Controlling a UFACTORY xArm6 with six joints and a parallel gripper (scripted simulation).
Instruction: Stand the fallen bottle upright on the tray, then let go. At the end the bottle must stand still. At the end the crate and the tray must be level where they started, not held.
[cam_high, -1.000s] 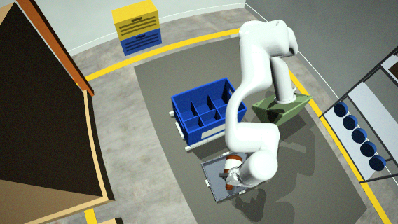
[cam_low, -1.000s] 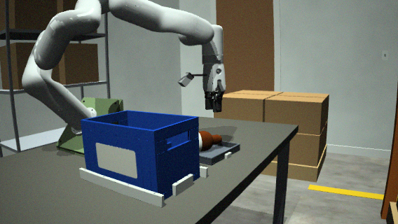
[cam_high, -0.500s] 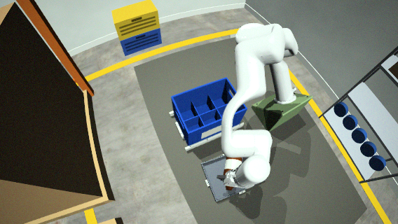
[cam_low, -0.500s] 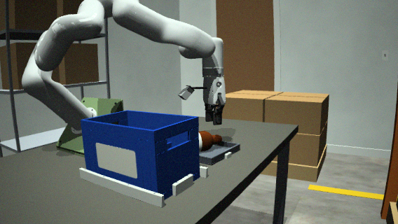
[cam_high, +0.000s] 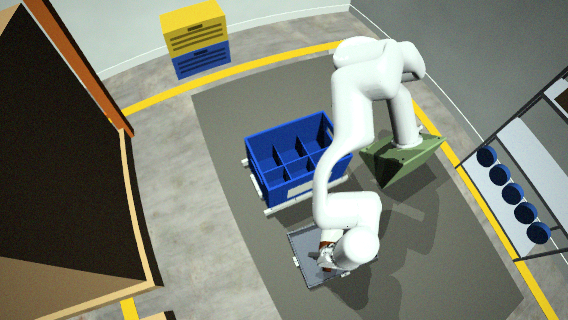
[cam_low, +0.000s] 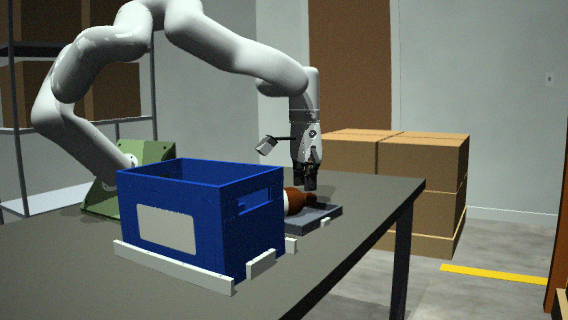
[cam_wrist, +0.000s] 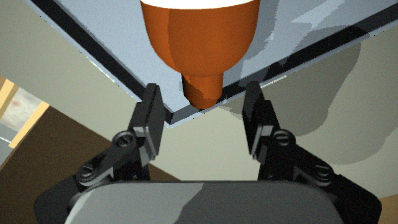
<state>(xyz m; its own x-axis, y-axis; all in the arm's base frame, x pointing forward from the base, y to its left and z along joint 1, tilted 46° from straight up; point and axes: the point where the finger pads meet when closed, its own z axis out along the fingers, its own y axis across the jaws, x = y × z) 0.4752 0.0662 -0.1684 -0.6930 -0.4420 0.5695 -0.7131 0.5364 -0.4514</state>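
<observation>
My hand is 30 mm past the brown bottle, 40 mm to the left of it and 50 mm above it. Round my hand: grey tray 50 mm behind, 30 mm to the right, 80 mm below; then blue crate 90 mm behind, 320 mm to the right, 10 mm below.
</observation>
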